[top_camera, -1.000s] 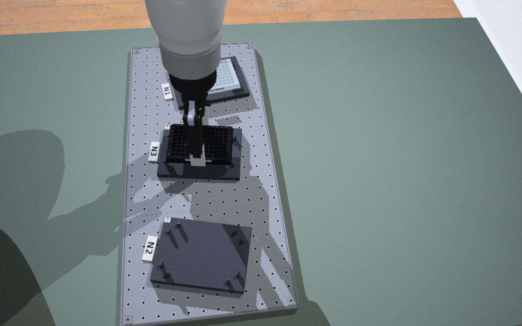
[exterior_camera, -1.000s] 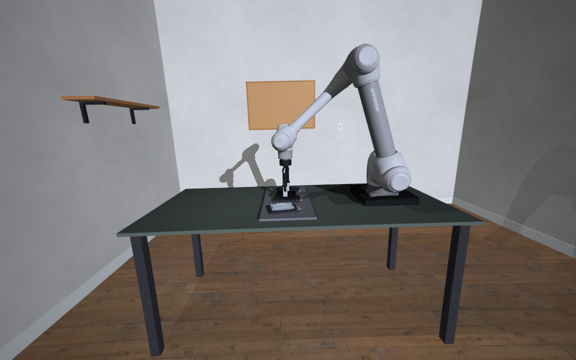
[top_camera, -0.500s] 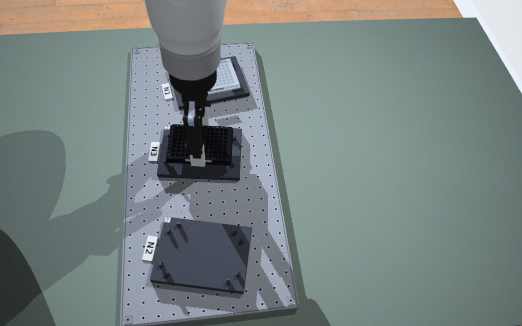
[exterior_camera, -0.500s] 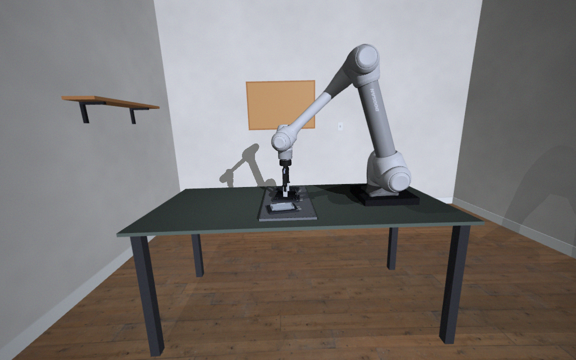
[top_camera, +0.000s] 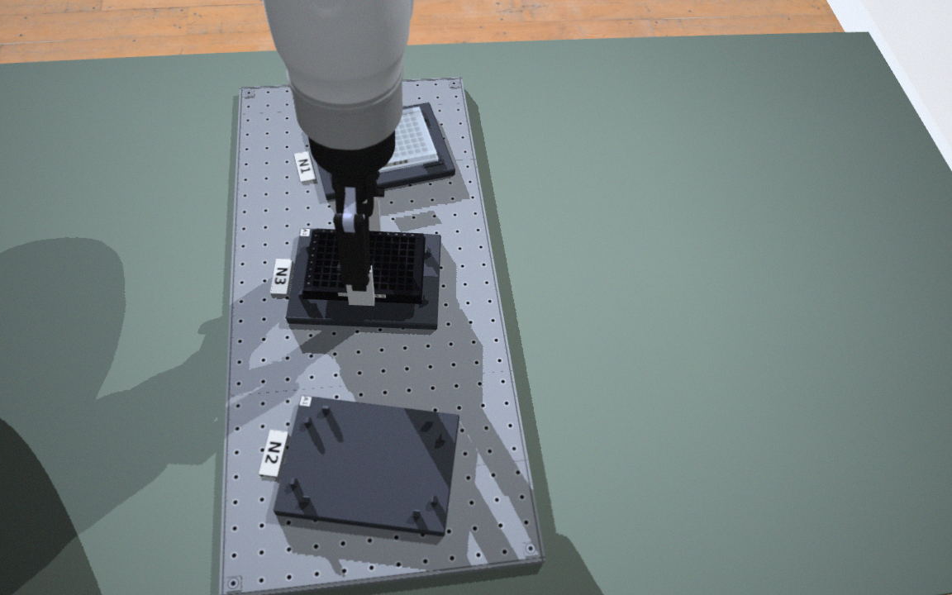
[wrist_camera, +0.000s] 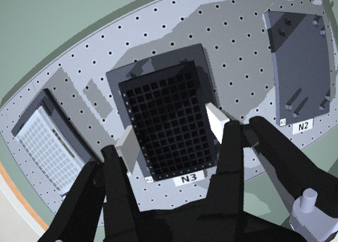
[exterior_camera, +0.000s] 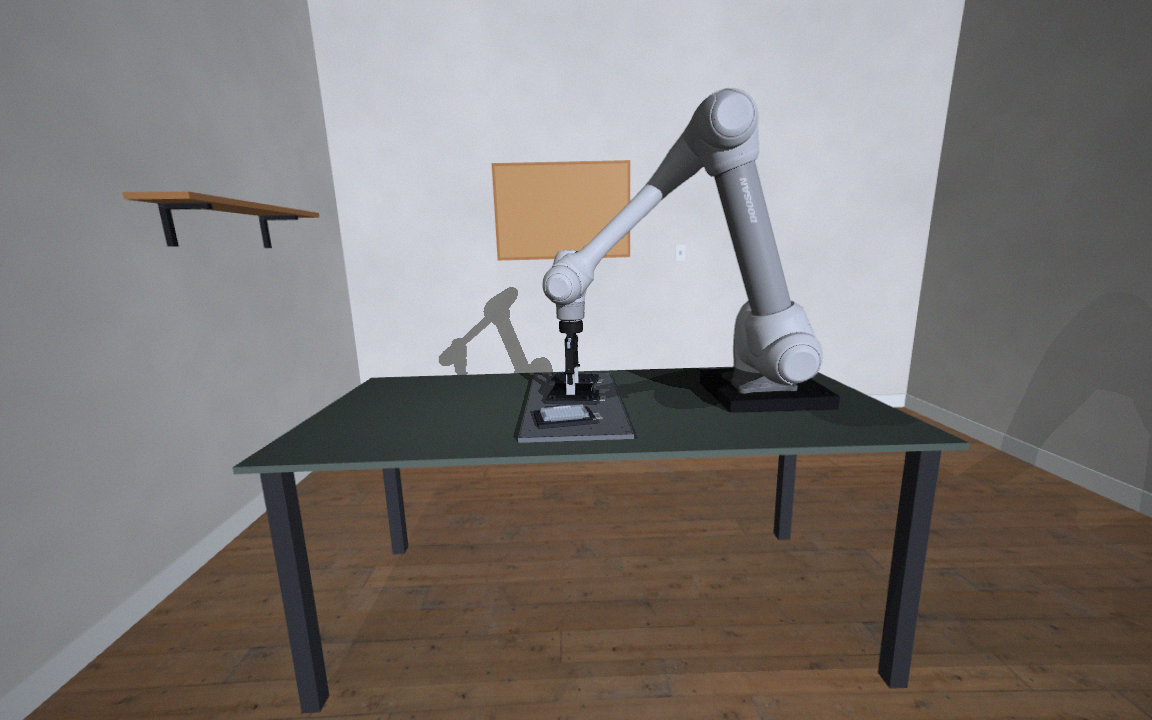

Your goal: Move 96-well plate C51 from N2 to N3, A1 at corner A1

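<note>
The black 96-well plate C51 lies 20 mm below my hand. Round my hand: N1 label: 180 mm to the left, 70 mm behind, 50 mm below; then landing nest N3: 50 mm below; then N3 label: 100 mm behind, 50 mm below, 10 mm to the left.
</note>
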